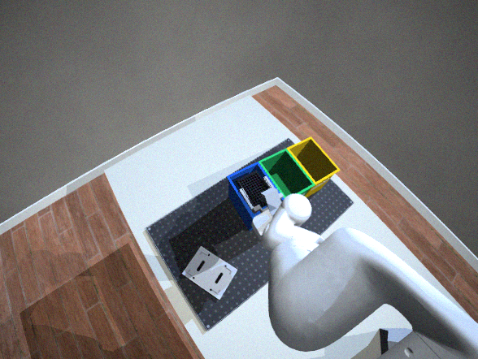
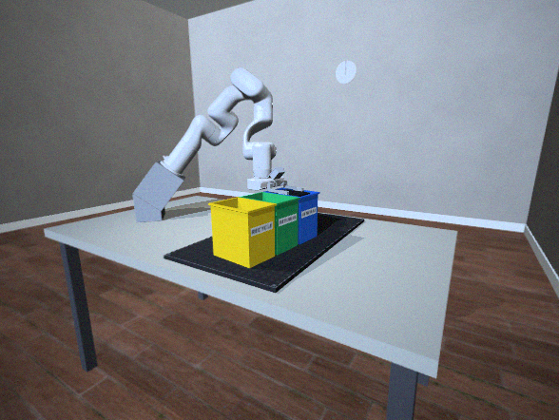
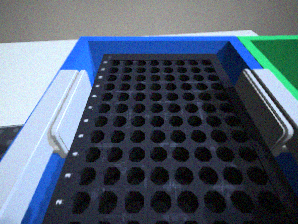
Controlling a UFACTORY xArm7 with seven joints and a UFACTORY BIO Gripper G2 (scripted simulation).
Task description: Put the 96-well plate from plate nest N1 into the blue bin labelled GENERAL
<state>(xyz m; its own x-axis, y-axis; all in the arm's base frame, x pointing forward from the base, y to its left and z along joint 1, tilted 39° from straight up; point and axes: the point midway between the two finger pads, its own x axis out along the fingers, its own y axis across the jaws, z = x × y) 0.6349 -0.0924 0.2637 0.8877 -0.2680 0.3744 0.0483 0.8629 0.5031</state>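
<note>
Right now the black 96-well plate is 1 cm below my hand. Also, from my hand: yellow bin: 1 cm behind, 26 cm to the right, 9 cm below; green bin: 1 cm behind, 13 cm to the right, 9 cm below; blue general bin: 9 cm below.
</note>
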